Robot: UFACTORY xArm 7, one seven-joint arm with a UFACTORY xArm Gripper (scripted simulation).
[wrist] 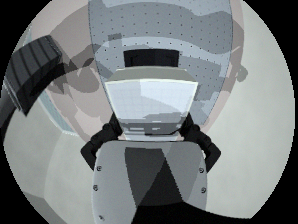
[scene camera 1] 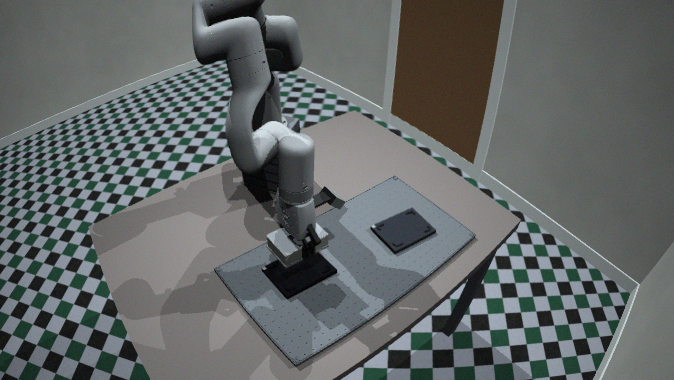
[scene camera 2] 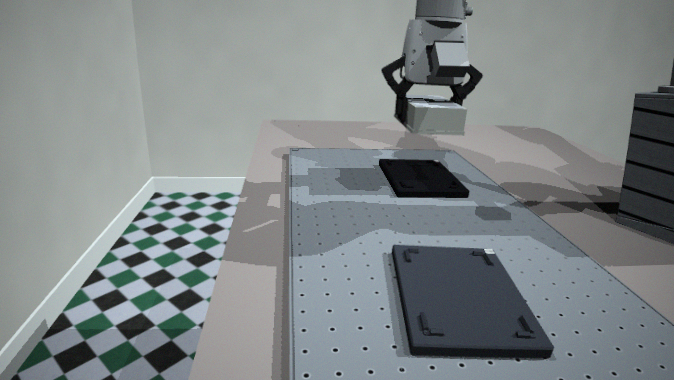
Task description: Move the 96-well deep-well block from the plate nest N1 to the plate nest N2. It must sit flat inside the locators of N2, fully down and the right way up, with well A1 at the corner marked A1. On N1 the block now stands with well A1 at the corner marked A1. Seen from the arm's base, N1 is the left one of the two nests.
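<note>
My gripper in the pictures, wrist view and scene camera 1 included. A 96-well deep-well block, visible. Plate nest N2, visible. Plate nest N1, visible.
</note>
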